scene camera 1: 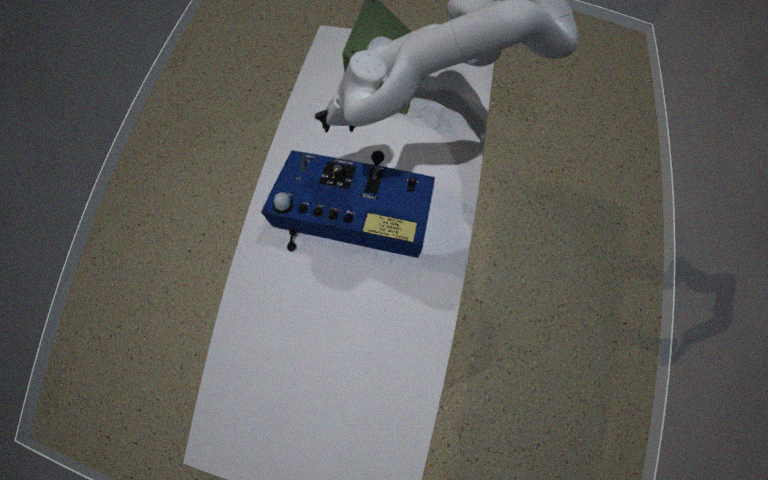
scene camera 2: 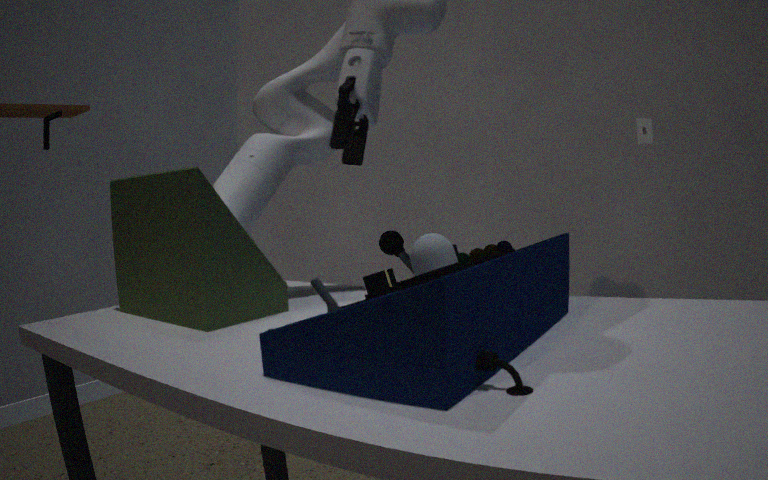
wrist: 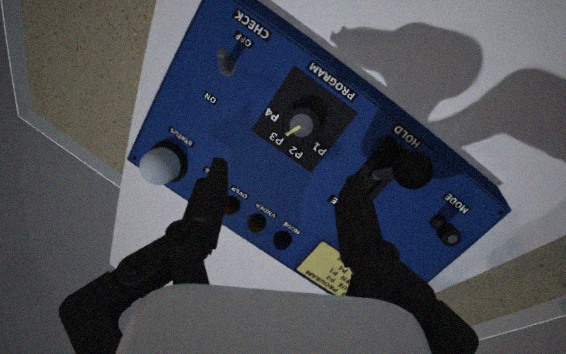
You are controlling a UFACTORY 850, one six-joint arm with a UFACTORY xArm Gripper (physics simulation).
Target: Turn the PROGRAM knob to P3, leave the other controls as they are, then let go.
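Note:
The blue control panel (scene camera 1: pixel 396 200) (scene camera 2: pixel 407 339) (wrist: pixel 250 162) has a black PROGRAM knob (scene camera 1: pixel 338 171) (scene camera 2: pixel 376 284) (wrist: pixel 301 125) on a dark label plate. In the wrist view the knob's yellow pointer line points at the P3 label. My gripper (scene camera 1: pixel 338 129) (scene camera 2: pixel 345 153) (wrist: pixel 285 183) is open and empty, high above the panel and apart from the knob. The CHECK toggle (scene camera 1: pixel 304 163) (scene camera 2: pixel 323 294) (wrist: pixel 226 62), the black ball lever (scene camera 1: pixel 377 157) (scene camera 2: pixel 391 242) (wrist: pixel 412 170) and the MODE switch (scene camera 1: pixel 411 184) (wrist: pixel 445 230) are on the same panel. A finger partly hides the CYCLE label.
A white STATUS dome (scene camera 1: pixel 282 201) (scene camera 2: pixel 433 251) (wrist: pixel 160 164) and a row of small lamps line the panel's edge. A yellow note (scene camera 1: pixel 390 226) (wrist: pixel 320 265) is on the panel. A green sloped block (scene camera 1: pixel 370 28) (scene camera 2: pixel 175 249) stands behind the panel on the white table (scene camera 1: pixel 317 367) (scene camera 2: pixel 679 384).

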